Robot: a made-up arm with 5 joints.
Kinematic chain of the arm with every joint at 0, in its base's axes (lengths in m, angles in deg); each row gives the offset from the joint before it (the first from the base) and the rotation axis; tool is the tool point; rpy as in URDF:
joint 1: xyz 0 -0.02 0.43 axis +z
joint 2: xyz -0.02 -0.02 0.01 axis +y
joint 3: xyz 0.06 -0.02 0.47 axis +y
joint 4: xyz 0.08 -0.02 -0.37 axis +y
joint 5: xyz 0.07 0 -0.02 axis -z
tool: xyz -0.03 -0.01 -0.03 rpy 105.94 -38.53 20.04
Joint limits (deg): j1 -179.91..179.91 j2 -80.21..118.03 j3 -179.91..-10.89 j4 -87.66..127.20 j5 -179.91..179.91
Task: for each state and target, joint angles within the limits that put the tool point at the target. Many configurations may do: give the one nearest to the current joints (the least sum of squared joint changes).
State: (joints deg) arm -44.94 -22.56 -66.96 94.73 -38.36
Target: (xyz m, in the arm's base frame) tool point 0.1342 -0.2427 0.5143
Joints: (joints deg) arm -39.36 5.30 -24.38 94.32 -40.42
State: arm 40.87 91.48 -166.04 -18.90 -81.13
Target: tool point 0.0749 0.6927 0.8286
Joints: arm 91.24 69.68 -179.91 -44.70 -87.78
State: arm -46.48 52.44 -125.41 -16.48 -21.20
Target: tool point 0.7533 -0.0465 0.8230
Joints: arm 4.02 40.16 -119.51 -19.84 -19.04
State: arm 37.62 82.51 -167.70 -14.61 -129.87
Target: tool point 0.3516 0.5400 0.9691
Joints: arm 64.45 60.59 -179.91 -22.36 -131.84
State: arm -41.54 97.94 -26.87 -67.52 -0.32
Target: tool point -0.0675 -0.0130 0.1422
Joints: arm -66.11 117.04 -10.89 -42.84 20.46
